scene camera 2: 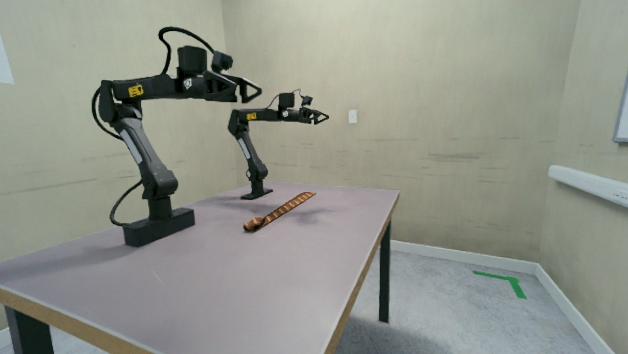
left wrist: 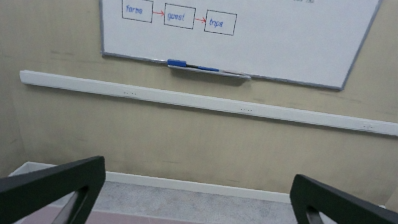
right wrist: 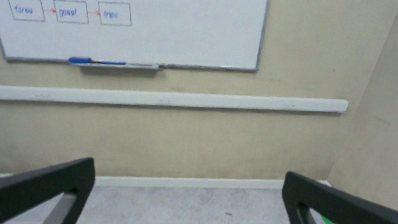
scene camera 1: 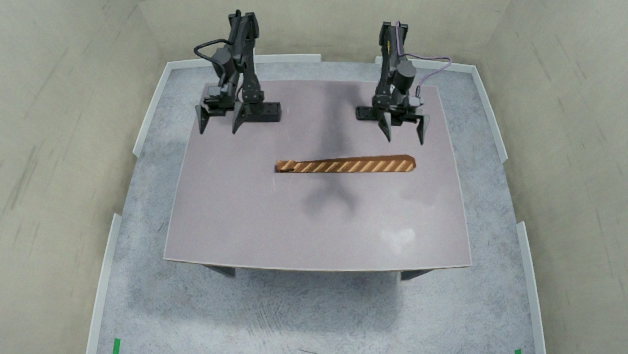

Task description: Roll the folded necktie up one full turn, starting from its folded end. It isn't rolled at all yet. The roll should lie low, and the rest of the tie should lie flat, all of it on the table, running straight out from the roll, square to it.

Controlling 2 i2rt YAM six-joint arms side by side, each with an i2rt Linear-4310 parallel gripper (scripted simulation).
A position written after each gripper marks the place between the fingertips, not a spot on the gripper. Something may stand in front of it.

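Note:
There's a brown striped necktie [scene camera 1: 388, 163] here. You've also got the left gripper [scene camera 1: 406, 142], and the left wrist view [left wrist: 199, 176] shows that gripper too. As for the right gripper [scene camera 2: 249, 89], it's also visible in the right wrist view [right wrist: 190, 175].

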